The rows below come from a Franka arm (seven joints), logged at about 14 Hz.
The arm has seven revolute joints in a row. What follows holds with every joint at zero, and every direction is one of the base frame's. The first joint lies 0.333 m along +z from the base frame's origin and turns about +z. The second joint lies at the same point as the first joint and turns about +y. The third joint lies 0.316 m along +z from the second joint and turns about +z. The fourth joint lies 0.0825 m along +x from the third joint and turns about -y. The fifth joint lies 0.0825 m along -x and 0.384 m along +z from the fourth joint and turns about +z. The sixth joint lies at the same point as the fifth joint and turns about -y. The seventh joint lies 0.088 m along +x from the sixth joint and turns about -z. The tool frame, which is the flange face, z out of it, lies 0.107 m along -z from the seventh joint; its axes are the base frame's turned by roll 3.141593, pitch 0 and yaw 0 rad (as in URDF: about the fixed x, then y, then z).
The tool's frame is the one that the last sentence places.
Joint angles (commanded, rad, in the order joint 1, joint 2, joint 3, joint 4, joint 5, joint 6, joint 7), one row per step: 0.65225, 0.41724, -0.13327, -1.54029, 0.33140, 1.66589, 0.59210; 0.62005, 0.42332, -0.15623, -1.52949, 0.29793, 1.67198, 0.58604; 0.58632, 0.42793, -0.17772, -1.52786, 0.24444, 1.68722, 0.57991; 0.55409, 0.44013, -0.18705, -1.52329, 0.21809, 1.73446, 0.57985; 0.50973, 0.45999, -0.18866, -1.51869, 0.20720, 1.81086, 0.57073; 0.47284, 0.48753, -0.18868, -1.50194, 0.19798, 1.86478, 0.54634; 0.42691, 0.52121, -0.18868, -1.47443, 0.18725, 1.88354, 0.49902
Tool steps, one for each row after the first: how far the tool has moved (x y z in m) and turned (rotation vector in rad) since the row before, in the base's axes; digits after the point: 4 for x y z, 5 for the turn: 0.0217, -0.0300, 0.0009, -0.02916, -0.03056, -0.03587; 0.0203, -0.0339, -0.0018, -0.04747, -0.03766, -0.03044; 0.0192, -0.0238, -0.0031, -0.01622, -0.04942, -0.03698; 0.0228, -0.0258, -0.0060, 0.00443, -0.06420, -0.04114; 0.0192, -0.0206, -0.0069, 0.00096, -0.04754, -0.01322; 0.0180, -0.0272, -0.0089, -0.00672, -0.01950, 0.00612
